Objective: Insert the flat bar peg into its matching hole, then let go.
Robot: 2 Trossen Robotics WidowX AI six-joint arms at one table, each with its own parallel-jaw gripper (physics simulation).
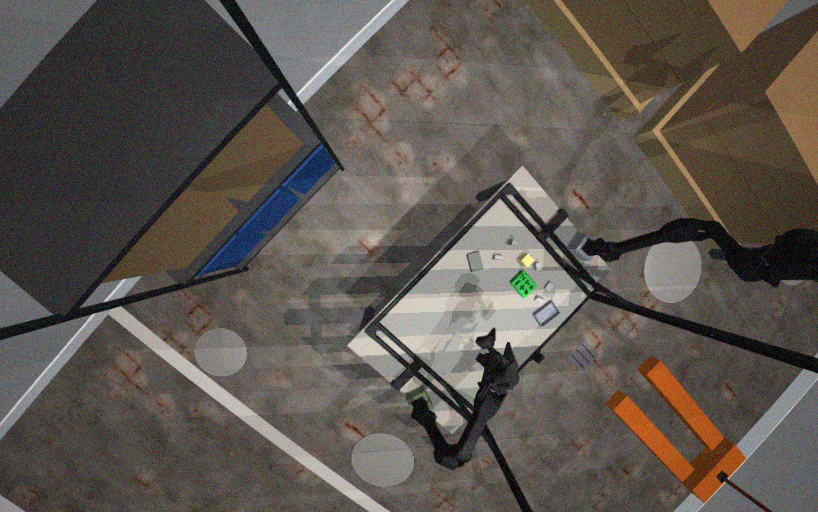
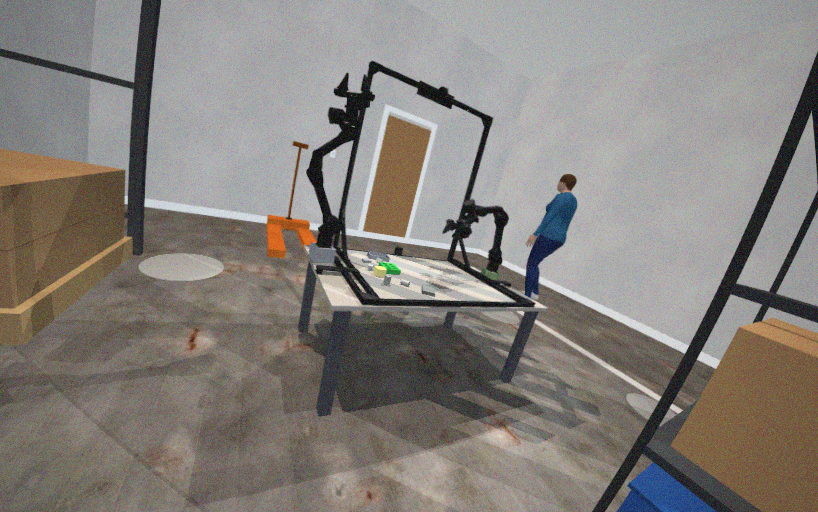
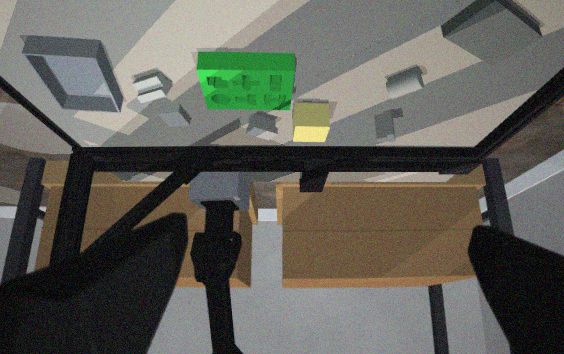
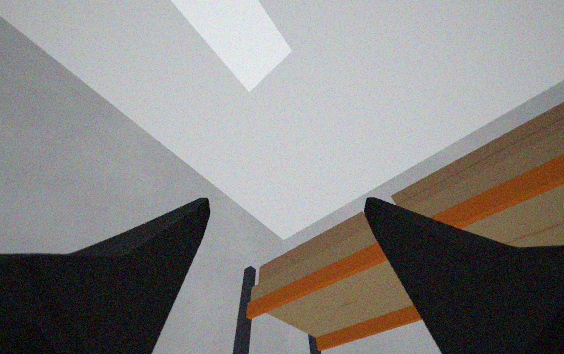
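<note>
A green board (image 1: 523,283) (image 2: 390,267) (image 3: 245,81) with several shaped holes lies on the striped table (image 1: 437,315) (image 2: 478,292). Several small grey pegs lie around it, among them a plain flat block (image 3: 175,114) and a stepped piece (image 3: 263,124); I cannot tell which one is the flat bar. My left gripper (image 1: 499,341) (image 2: 453,226) is open and empty, above the table's near side and apart from the board. My right gripper (image 2: 354,81) (image 4: 288,204) is open and empty, raised high and pointing at the ceiling.
A yellow block (image 1: 527,260) (image 2: 380,271) (image 3: 311,121) sits beside the board. Two grey slabs (image 1: 474,260) (image 1: 546,312) lie on the table. A black frame (image 1: 453,229) (image 2: 478,152) (image 3: 351,158) rings the table. A person (image 2: 554,229), an orange pallet jack (image 2: 286,231) and shelving stand around.
</note>
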